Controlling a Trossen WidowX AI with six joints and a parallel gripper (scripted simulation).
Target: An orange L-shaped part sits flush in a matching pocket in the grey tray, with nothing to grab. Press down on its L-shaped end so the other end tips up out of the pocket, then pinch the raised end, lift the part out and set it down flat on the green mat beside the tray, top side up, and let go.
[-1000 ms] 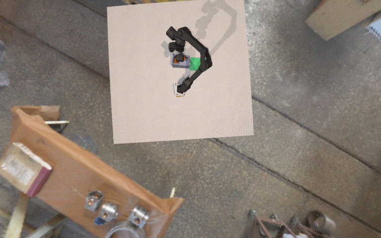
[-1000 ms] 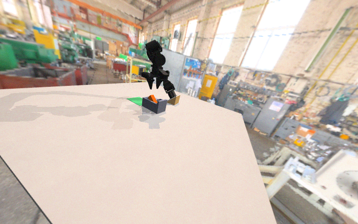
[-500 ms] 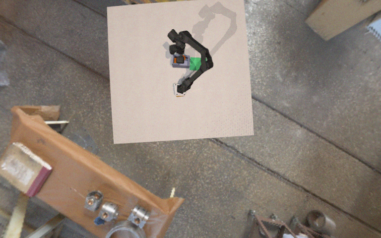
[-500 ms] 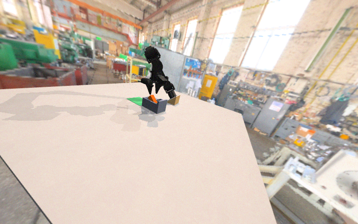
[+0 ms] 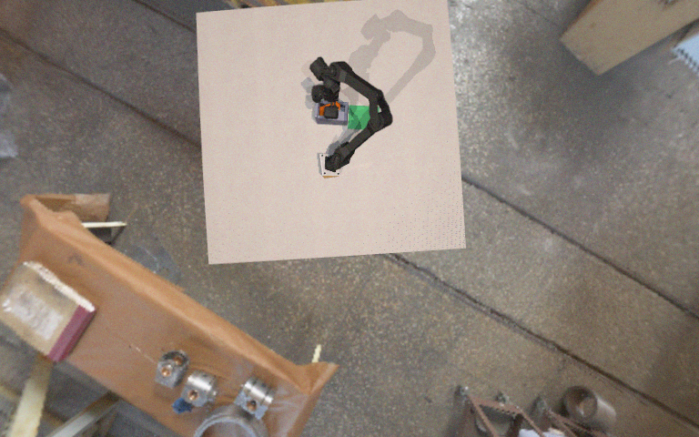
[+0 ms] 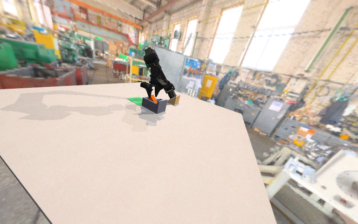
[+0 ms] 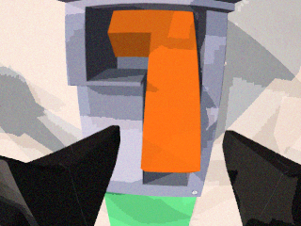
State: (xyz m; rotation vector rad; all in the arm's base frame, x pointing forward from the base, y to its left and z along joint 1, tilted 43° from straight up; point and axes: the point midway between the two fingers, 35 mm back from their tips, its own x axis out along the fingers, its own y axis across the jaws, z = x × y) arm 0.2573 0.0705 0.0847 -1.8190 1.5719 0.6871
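The orange L-shaped part lies 4 cm below my gripper tip, 3 cm to the left of it and 2 cm behind it. Also, from my gripper tip: green mat (15 cm to the right, 10 cm below, 2 cm behind).
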